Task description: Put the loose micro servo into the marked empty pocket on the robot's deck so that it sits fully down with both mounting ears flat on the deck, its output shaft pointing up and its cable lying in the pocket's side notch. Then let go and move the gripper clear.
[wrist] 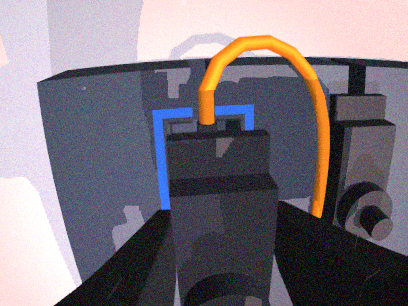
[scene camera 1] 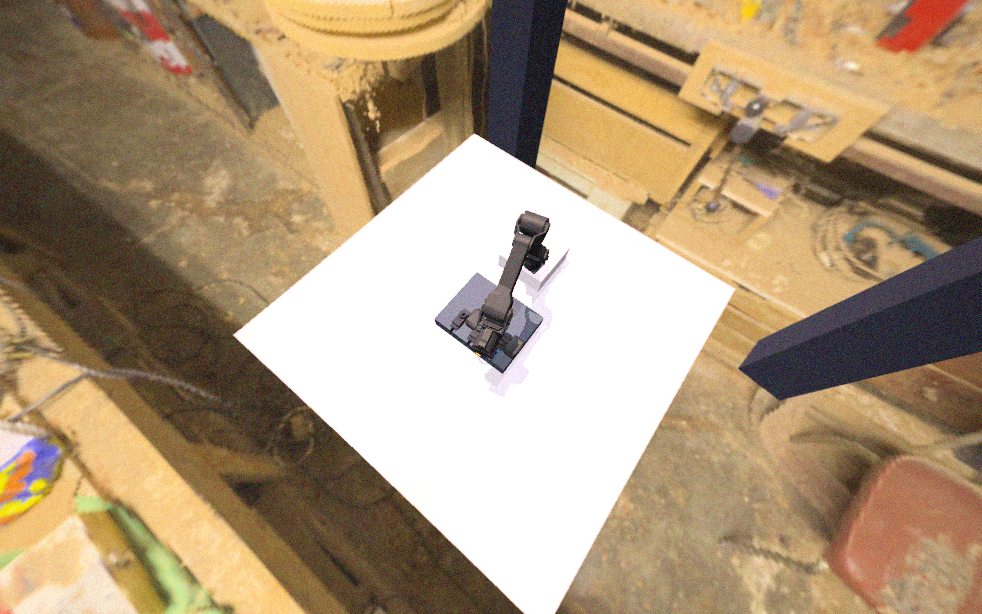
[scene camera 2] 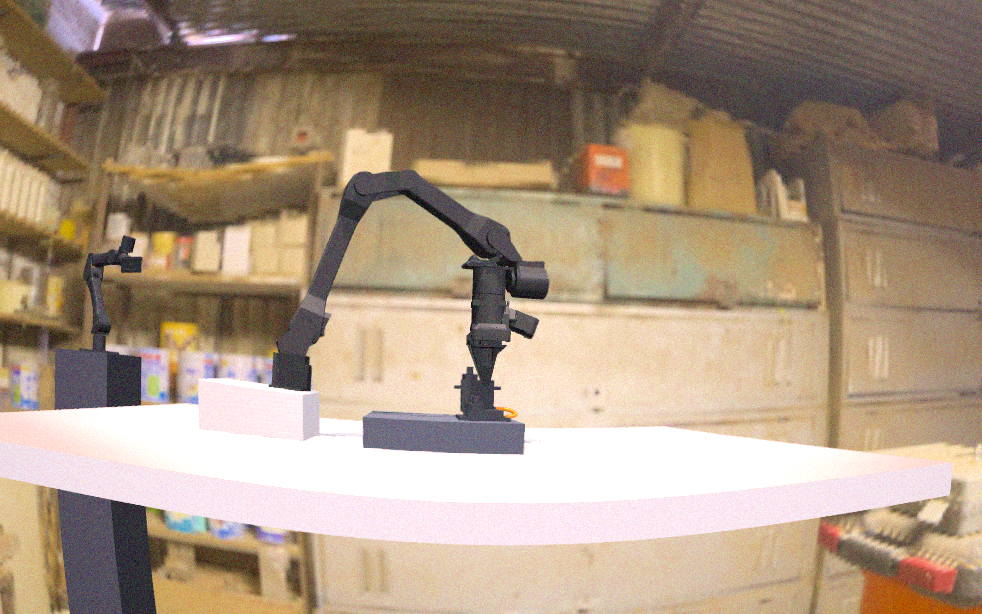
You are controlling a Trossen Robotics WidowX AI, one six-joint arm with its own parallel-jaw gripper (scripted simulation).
Note:
I see my gripper (scene camera 2: 485,385) and a micro servo (scene camera 2: 469,384).
The micro servo shows as well in the wrist view (wrist: 223,202). My gripper also shows in the wrist view (wrist: 221,218) and in scene camera 1 (scene camera 1: 493,342).

